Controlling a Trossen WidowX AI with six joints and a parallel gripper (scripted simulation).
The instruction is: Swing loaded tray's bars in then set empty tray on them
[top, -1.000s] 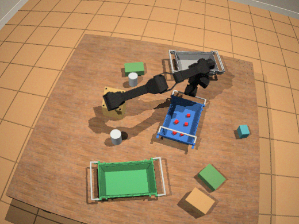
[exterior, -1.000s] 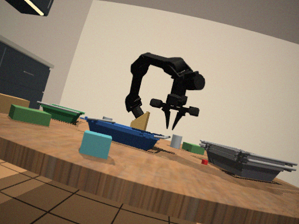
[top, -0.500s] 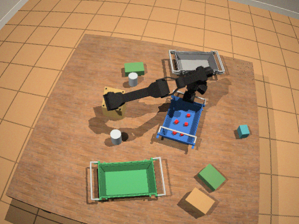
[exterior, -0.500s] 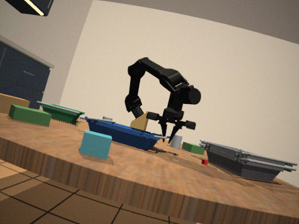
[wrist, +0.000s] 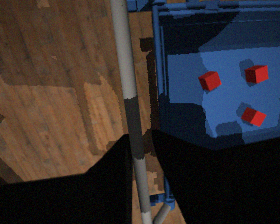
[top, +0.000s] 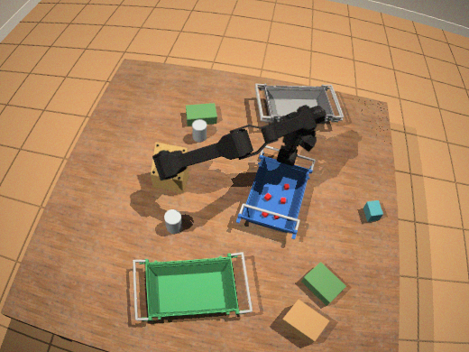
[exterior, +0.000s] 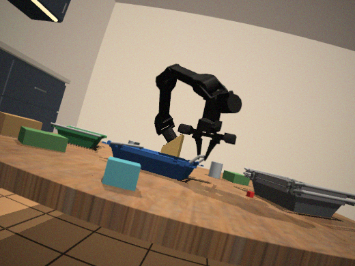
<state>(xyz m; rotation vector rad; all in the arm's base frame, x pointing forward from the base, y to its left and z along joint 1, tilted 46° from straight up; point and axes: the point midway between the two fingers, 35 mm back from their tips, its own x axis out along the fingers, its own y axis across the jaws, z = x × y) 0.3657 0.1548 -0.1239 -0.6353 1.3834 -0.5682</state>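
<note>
Now: the green tray 16 cm behind my gripper tip, 57 cm to the right of it and 3 cm below it. Also, from my gripper tip: teal cube (36 cm ahead, 10 cm to the right, 5 cm below); then tan box (20 cm ahead, 57 cm to the right, 4 cm below).
</note>
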